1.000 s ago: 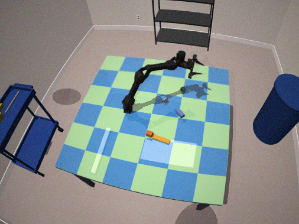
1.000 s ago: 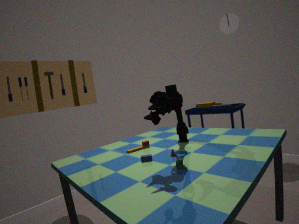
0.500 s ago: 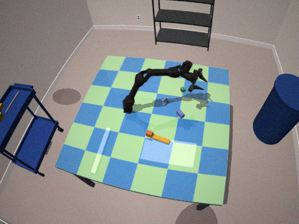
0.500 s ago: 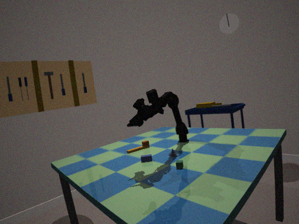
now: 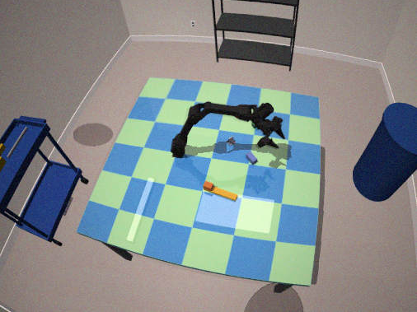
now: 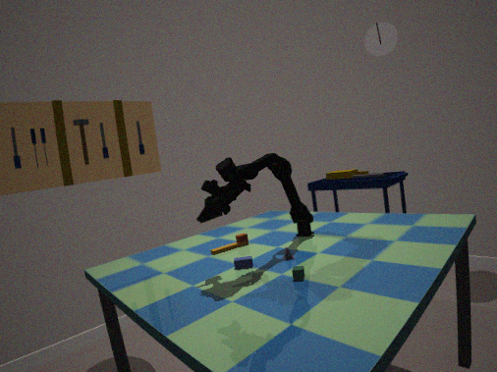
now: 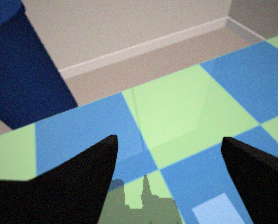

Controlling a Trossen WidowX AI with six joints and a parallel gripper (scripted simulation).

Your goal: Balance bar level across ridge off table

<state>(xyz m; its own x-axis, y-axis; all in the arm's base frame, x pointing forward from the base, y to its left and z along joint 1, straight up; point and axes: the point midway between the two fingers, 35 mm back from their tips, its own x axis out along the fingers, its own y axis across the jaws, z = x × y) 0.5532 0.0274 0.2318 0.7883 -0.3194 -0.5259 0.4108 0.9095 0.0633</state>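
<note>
Now: the purple block 15 cm behind my gripper tip, 2 cm to the left of it and 20 cm below it. Also, from my gripper tip: green block: 16 cm behind, 27 cm to the left, 20 cm below.
</note>
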